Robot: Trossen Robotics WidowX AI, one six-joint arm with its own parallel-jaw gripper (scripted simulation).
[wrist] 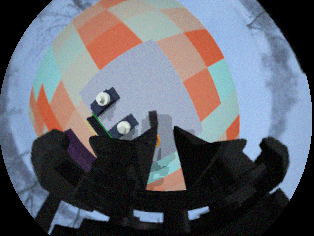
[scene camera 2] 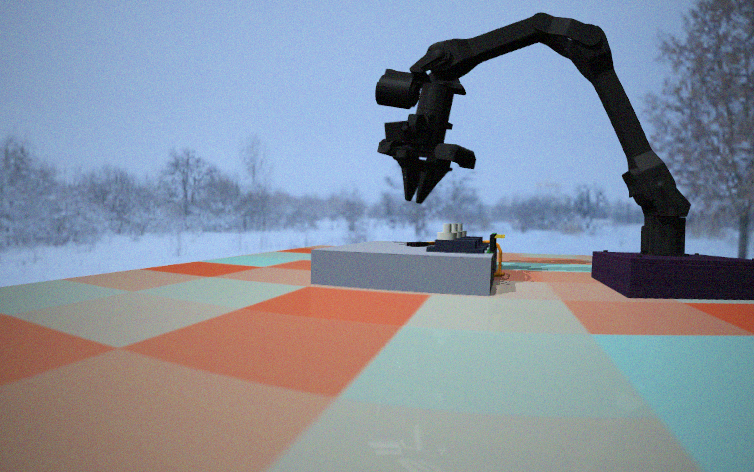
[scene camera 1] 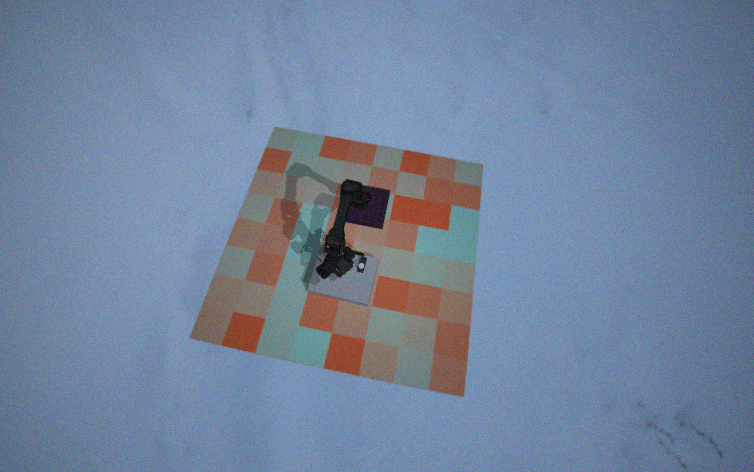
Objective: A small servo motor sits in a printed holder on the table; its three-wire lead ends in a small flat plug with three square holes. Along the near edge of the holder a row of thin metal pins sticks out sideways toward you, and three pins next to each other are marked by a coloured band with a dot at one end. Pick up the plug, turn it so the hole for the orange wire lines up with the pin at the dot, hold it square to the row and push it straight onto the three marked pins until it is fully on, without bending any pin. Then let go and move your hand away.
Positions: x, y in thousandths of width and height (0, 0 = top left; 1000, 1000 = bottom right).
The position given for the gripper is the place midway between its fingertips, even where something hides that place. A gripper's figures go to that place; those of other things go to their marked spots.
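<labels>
The gripper (wrist: 527, 544) sits 10 cm from the lens, while a grey holder (wrist: 463, 337) stands 17 cm from the lens.
</labels>
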